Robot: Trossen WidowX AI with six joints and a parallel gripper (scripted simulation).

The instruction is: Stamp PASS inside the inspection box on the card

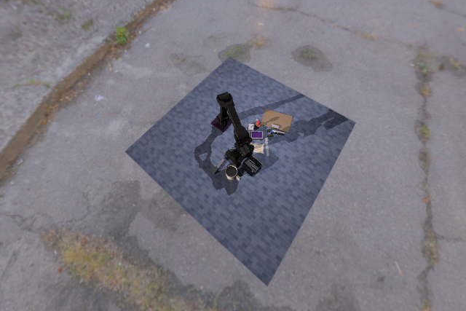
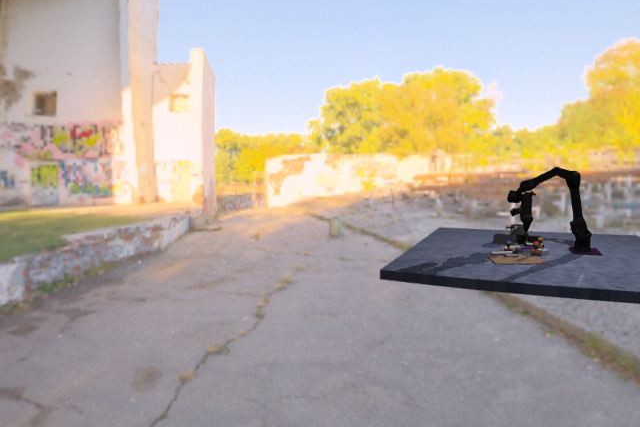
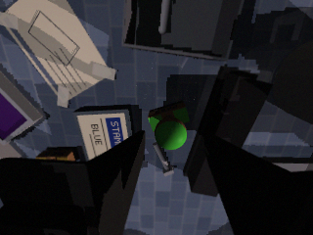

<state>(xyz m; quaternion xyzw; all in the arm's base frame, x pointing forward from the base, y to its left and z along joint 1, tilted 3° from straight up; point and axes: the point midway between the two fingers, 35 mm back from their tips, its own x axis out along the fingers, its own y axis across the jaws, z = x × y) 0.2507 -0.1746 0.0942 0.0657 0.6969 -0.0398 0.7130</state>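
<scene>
My gripper tip is now 50 mm to the left of the long black block, 50 mm above it and 30 mm past it. From my gripper tip the other things lie so: mug: 150 mm to the right, 30 mm below, 30 mm ahead; dark tray: 110 mm ahead, 60 mm below, 20 mm to the right; cream card: 110 mm to the left, 80 mm ahead, 70 mm below.
</scene>
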